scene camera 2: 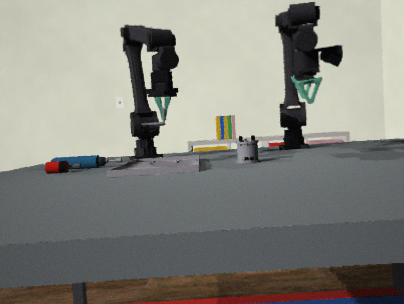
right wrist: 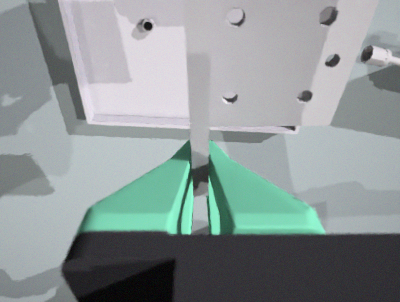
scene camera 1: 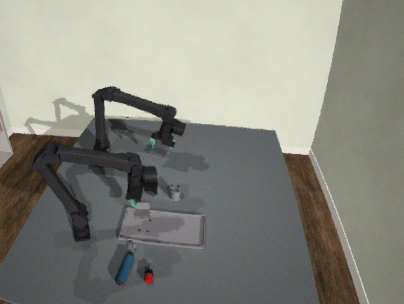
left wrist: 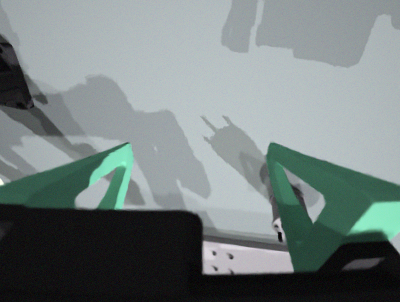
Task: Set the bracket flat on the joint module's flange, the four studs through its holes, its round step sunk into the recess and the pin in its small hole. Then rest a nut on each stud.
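Seen in the pictures: left gripper, fingertip midpoint: (scene camera 2: 307, 101) (scene camera 1: 160, 149) (left wrist: 199, 150); right gripper, fingertip midpoint: (right wrist: 200, 151) (scene camera 1: 134, 206); left arm's base, origin of the base link: (scene camera 2: 294, 148) (left wrist: 8, 76); right arm's base, origin of the base link: (scene camera 1: 81, 232).
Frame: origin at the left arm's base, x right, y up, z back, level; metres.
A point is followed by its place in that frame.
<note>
My right gripper (scene camera 1: 133, 203) @(x 0.433, y 0.141, z -0.447 m) (scene camera 2: 164, 119) @(x 0.433, y 0.141, z -0.447 m) (right wrist: 200, 151) @(x 0.433, y 0.141, z -0.447 m) is shut on the bracket's upright plate. The bracket (scene camera 1: 143, 211) @(x 0.441, y 0.131, z -0.495 m) (scene camera 2: 154, 123) @(x 0.441, y 0.129, z -0.527 m) (right wrist: 275, 60) @(x 0.454, y 0.131, z -0.495 m) hangs above the tray's left end, its holed plate about level. My left gripper (scene camera 1: 161, 145) @(x -0.022, y 0.168, z -0.426 m) (scene camera 2: 307, 90) (left wrist: 199, 150) @(x -0.022, y 0.168, z -0.426 m) is open and empty, high above the table. The joint module (scene camera 1: 174, 193) @(x 0.192, y 0.055, z -0.575 m) (scene camera 2: 247, 151) @(x 0.160, y 0.032, z -0.597 m) stands upright behind the tray, studs up; in the left wrist view the module (left wrist: 277, 225) @(x 0.162, y 0.061, z -0.544 m) is partly hidden by a finger. Nuts lie in the tray; one nut (right wrist: 147, 25) @(x 0.388, y 0.009, z -0.458 m) shows beside the bracket, and two nuts (scene camera 1: 139, 230) @(x 0.470, y 0.010, z -0.472 m) (scene camera 1: 147, 232) @(x 0.467, y 0.010, z -0.519 m) near its left end.
The shallow tray (scene camera 1: 187, 232) @(x 0.401, y 0.004, z -0.703 m) (scene camera 2: 150, 170) @(x 0.379, y 0.010, z -0.785 m) (left wrist: 260, 259) @(x 0.367, y 0.004, z -0.571 m) (right wrist: 145, 95) @(x 0.395, y 0.004, z -0.391 m) has low raised walls. A blue-handled tool (scene camera 1: 125, 268) @(x 0.731, y 0.038, z -0.502 m) (scene camera 2: 80, 161) @(x 0.701, y 0.025, z -0.511 m) and a shorter red-handled tool (scene camera 1: 149, 276) @(x 0.731, y 0.033, z -0.616 m) (scene camera 2: 56, 167) @(x 0.718, y 0.017, z -0.624 m) lie in front of it in scene camera 1.
</note>
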